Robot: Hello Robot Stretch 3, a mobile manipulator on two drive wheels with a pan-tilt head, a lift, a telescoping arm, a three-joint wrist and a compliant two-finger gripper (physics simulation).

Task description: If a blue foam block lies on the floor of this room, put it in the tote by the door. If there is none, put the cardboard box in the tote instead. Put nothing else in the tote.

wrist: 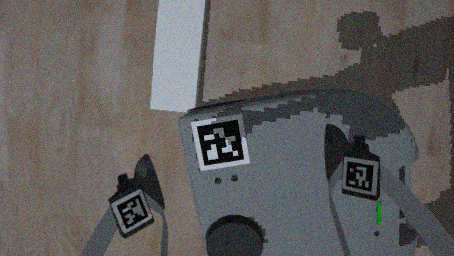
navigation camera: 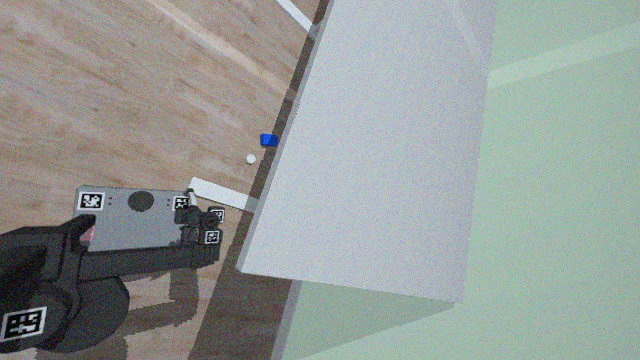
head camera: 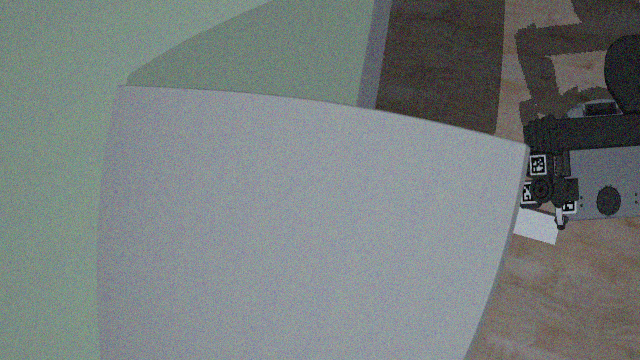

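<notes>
A small blue block lies on the wooden floor beside the long edge of the large pale table top, partly in its shadow, in the navigation view. My gripper is open, its fingers wide apart over my grey base, with nothing between them. In the navigation view the block is up and to the right of my folded wrist, past a white floor strip. The block does not show in the head or wrist view. The tote, the door and the cardboard box do not show in these views.
The large pale table top fills much of the head and navigation views. A white strip like a table foot lies close to my base. A small white round object lies near the block. Green wall stands beyond the table.
</notes>
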